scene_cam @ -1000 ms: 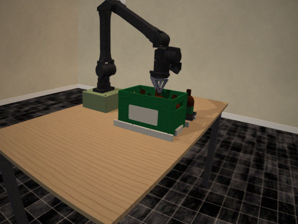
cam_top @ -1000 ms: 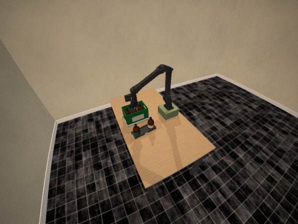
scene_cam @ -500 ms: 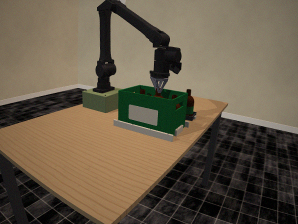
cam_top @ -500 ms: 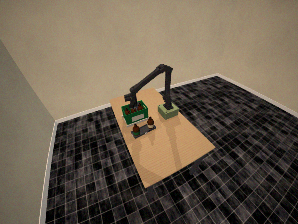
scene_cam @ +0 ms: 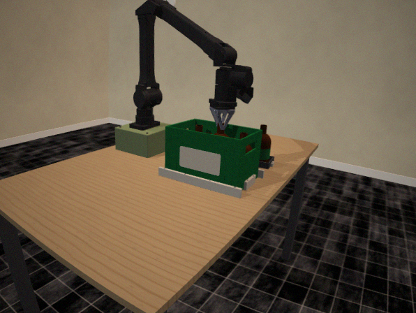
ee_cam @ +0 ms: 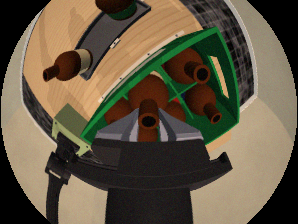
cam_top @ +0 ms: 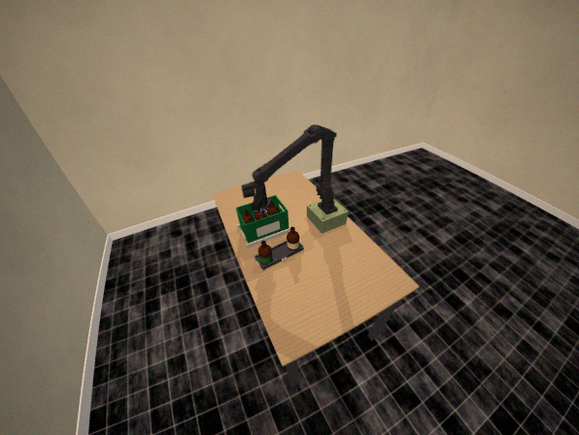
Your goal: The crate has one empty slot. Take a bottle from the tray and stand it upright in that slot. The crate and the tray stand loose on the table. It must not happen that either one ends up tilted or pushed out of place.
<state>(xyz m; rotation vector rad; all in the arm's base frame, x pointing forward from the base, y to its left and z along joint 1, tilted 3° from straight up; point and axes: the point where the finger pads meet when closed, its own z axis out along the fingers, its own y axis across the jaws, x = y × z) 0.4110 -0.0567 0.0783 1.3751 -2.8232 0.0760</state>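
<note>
Now: hand 6 cm above the brown bottle. The rest, counted from my hand: green crate (9 cm below, 4 cm to the right); dark tray (19 cm to the left, 16 cm below, 1 cm behind).
</note>
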